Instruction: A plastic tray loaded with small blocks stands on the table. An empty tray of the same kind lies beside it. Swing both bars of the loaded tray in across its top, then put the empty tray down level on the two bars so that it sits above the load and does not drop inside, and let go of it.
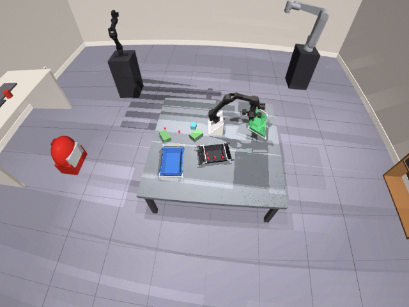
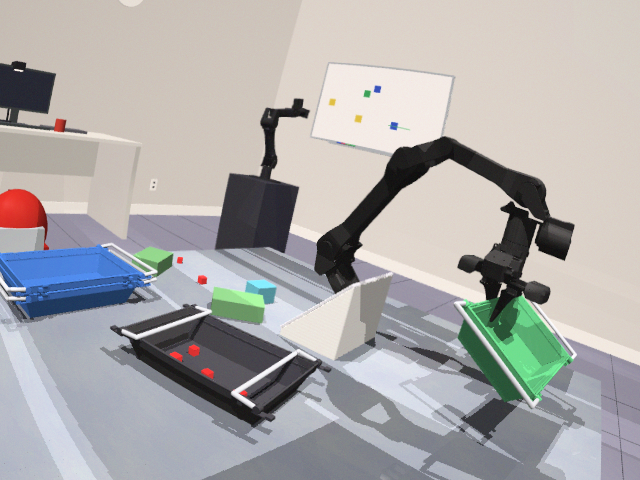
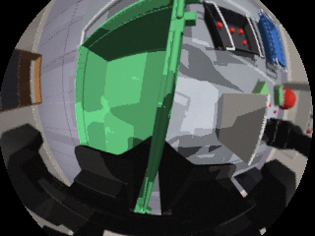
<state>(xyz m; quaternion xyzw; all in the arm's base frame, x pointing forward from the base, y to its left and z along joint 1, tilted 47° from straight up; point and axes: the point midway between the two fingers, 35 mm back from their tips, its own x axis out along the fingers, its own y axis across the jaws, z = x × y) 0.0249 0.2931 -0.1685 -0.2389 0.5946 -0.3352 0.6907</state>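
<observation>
Right now the green tray is 20 mm ahead of my gripper tip, 80 mm to the left of it and 10 mm below it. The rest, counted from my gripper tip: cyan block 30 mm behind, 570 mm to the right, 150 mm below.
</observation>
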